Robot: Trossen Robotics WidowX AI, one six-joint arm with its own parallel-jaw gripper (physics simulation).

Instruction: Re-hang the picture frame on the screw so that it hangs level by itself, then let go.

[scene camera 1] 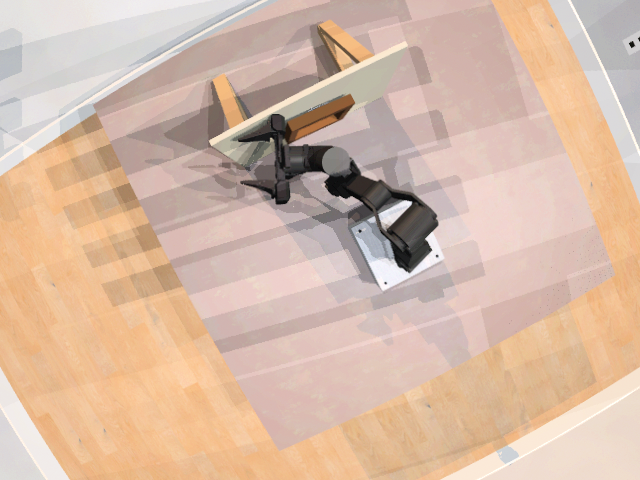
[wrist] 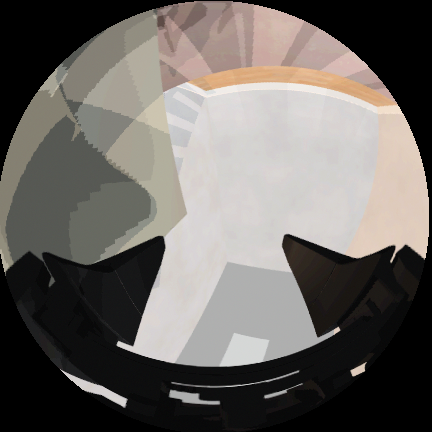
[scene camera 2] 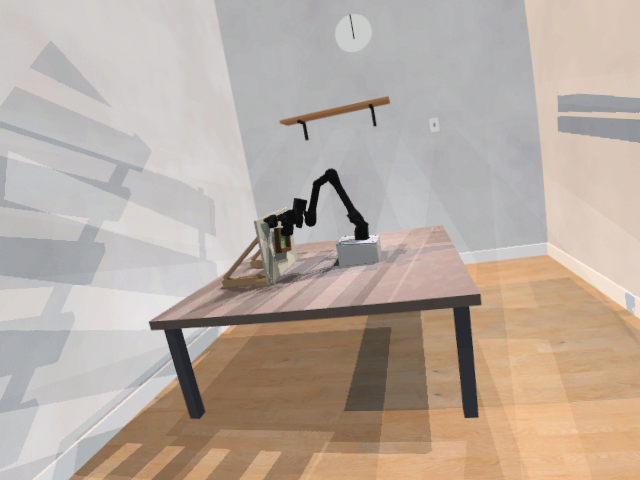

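Seen in the pictures: gripper, fingertip midpoint: (scene camera 1: 239, 161) (wrist: 225, 241) (scene camera 2: 270, 218); arm's base, link origin: (scene camera 2: 362, 238).
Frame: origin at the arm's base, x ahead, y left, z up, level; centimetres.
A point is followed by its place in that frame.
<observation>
The brown picture frame (scene camera 1: 317, 116) {x 38.2, y 12.6, z 12.7 cm} (scene camera 2: 278, 241) {x 37.2, y 20.6, z 7.1 cm} is upright at the front face of the pale board (scene camera 1: 385, 72) {x 44.2, y -6.8, z 10.6 cm} (scene camera 2: 279, 264) {x 40.0, y 19.5, z -5.1 cm} (wrist: 140, 100) {x 37.7, y 33.7, z 9.3 cm}. Its exact tilt is hard to tell. The screw does not show; how the frame bears on it is hidden. My gripper (scene camera 1: 241, 160) {x 32.3, y 31.9, z 20.3 cm} (scene camera 2: 277, 225) {x 32.3, y 31.9, z 20.3 cm} (wrist: 225, 241) {x 32.3, y 31.9, z 20.3 cm} is open with nothing between its fingers. In scene camera 1 it is just left of the frame, with one finger over the board's left part and the other out in front. Whether the gripper touches the frame or board is unclear. The picture frame does not show in the wrist view.
Two wooden supports (scene camera 1: 227, 100) {x 52.5, y 32.8, z 4.0 cm} (scene camera 1: 351, 43) {x 55.9, y -2.5, z 5.7 cm} brace the board from behind. The arm's white base block (scene camera 1: 379, 266) {x -2.3, y 8.0, z 0.0 cm} (scene camera 2: 358, 253) {x -0.1, y 10.7, z -5.0 cm} stands on the pinkish table (scene camera 1: 289, 382) {x -31.6, y 45.3, z -10.4 cm} (scene camera 2: 413, 279) {x -30.2, y 38.7, z -10.5 cm}. A wall shelf (scene camera 2: 336, 110) and a round clock (scene camera 2: 353, 33) are on the wall beyond.
</observation>
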